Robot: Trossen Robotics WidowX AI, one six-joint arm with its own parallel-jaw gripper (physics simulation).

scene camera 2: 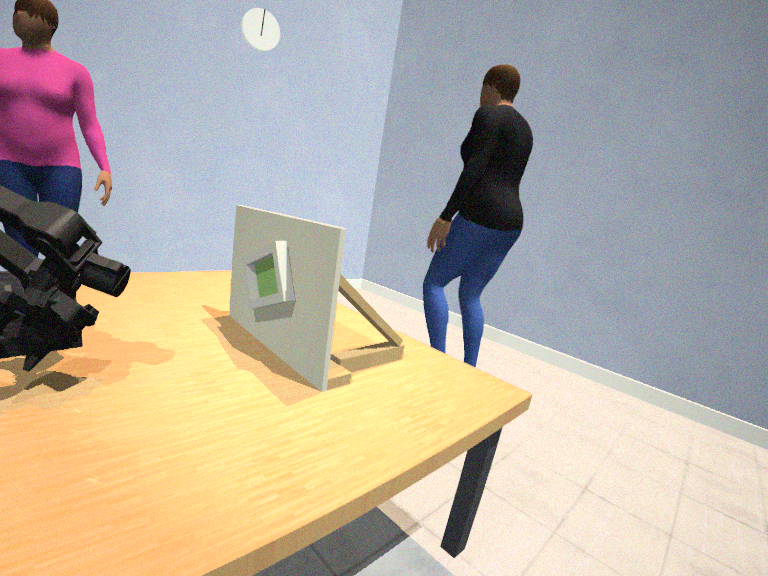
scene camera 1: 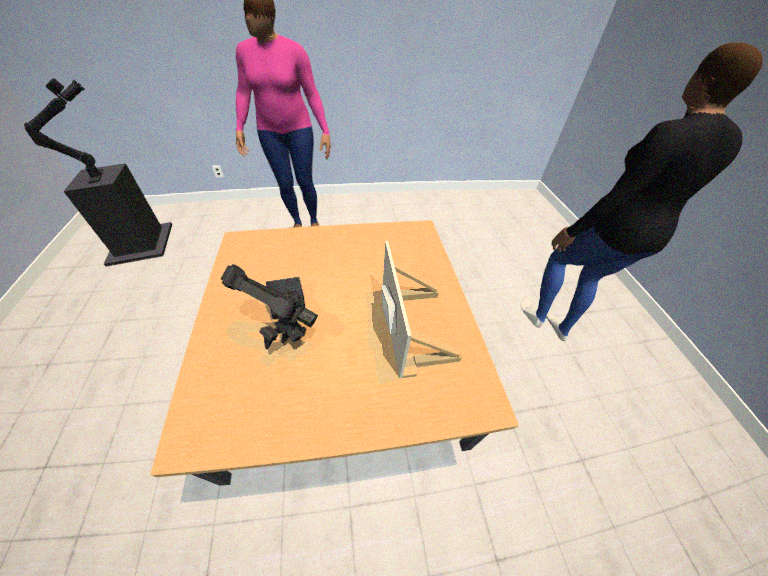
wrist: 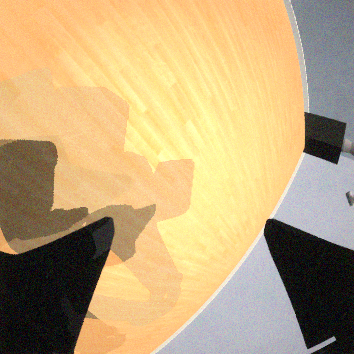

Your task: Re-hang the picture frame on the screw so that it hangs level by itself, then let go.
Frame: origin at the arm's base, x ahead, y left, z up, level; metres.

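Seen in the pictures: gripper, fingertip midpoint: (scene camera 2: 4, 363) (scene camera 1: 274, 346) (wrist: 191, 227).
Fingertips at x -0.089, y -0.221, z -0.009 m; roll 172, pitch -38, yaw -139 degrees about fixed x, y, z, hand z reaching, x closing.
Offsets run from my fingertips to a thing's middle. "spot": to the spot under its first point. Level surfaces: height alone.
The picture frame {0.475 m ahead, 0.016 m right, 0.105 m up} (scene camera 1: 388, 310) (scene camera 2: 282, 272), pale grey with a green picture, is against the front of an upright grey panel {spot: 0.559 m ahead, 0.183 m left, 0.164 m up} (scene camera 1: 389, 263) (scene camera 2: 313, 291). In scene camera 2 it is tilted, its right side higher than its left relative to the panel's edges. The screw does not show. My gripper (scene camera 1: 284, 342) (wrist: 191, 227) is open and empty, low over the table to the left of the panel, well apart from the frame. In scene camera 2 part of it shows at the left edge. The frame does not show in the wrist view.
Angled wooden braces {spot: 0.630 m ahead, 0.213 m right, 0.031 m down} (scene camera 1: 437, 356) (scene camera 2: 370, 357) stand behind the panel on the wooden table {0.070 m down} (scene camera 1: 322, 415) (scene camera 2: 186, 471). A person in pink (scene camera 1: 272, 80) (scene camera 2: 46, 111) stands beyond the table, one in black (scene camera 1: 669, 179) (scene camera 2: 499, 167) beyond its right side. Another arm stands on a dark pedestal (scene camera 1: 117, 210).
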